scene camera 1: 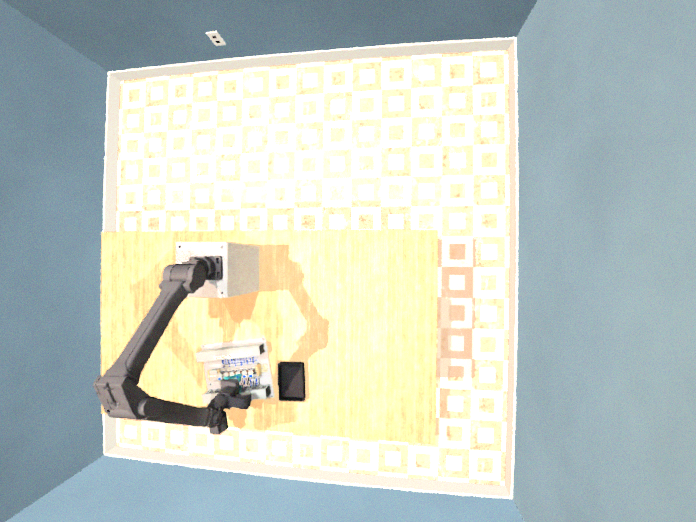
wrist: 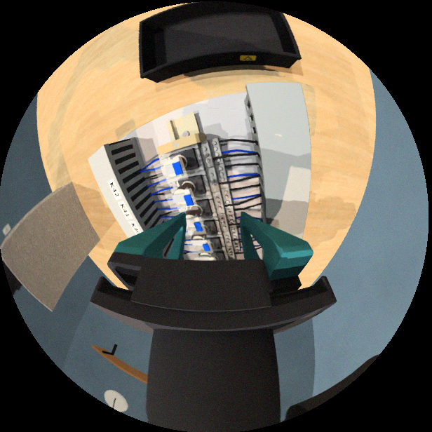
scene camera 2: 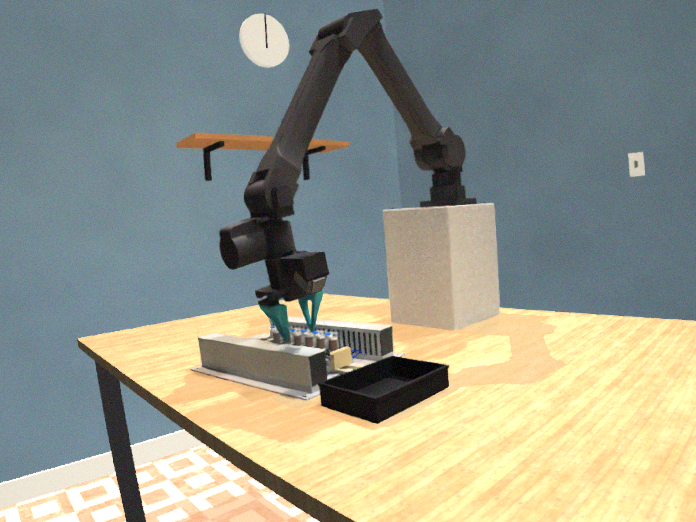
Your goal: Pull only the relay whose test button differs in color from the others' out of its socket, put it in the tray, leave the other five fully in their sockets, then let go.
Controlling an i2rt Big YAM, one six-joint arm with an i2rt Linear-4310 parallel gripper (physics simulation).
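Where they show: gripper, fingertip midpoint: (scene camera 1: 240,379) (scene camera 2: 300,336); arm's base at its link origin: (scene camera 1: 207,268) (scene camera 2: 448,205).
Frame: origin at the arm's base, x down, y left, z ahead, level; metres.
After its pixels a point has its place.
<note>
A row of relays (scene camera 1: 236,373) (scene camera 2: 321,340) (wrist: 186,200) stands in sockets between two wire ducts. Four blue test buttons show in the wrist view; the far end of the row is hidden behind the gripper body, and no differently colored button can be made out. My gripper (scene camera 2: 299,335) {x 0.220, y 0.000, z 0.489 m} (wrist: 212,217) is open, with nothing between its teal fingers. It points down over the row, the fingertips on either side of it, low near the relay tops. In scene camera 1 the arm partly covers it. The black tray (scene camera 1: 279,382) {x 0.254, y 0.165, z 0.508 m} (scene camera 2: 348,403) {x 0.267, y 0.220, z 0.586 m} (wrist: 200,68) stands beside the panel.
A grey wire duct (scene camera 1: 259,391) {x 0.220, y 0.087, z 0.537 m} (scene camera 2: 258,359) {x 0.241, y -0.002, z 0.580 m} (wrist: 282,145) and a slotted duct (scene camera 1: 230,352) {x 0.220, y -0.041, z 0.370 m} (scene camera 2: 386,339) {x 0.243, y 0.092, z 0.362 m} (wrist: 102,162) flank the relays. A beige end block (scene camera 2: 340,357) {x 0.255, y 0.074, z 0.463 m} (wrist: 184,126) sits at the row's tray end. The arm's pale pedestal (scene camera 1: 242,269) {x 0.120, y 0.076, z 0.010 m} (scene camera 2: 444,269) {x 0.145, y 0.052, z 0.109 m} (wrist: 50,245) stands farther back.
</note>
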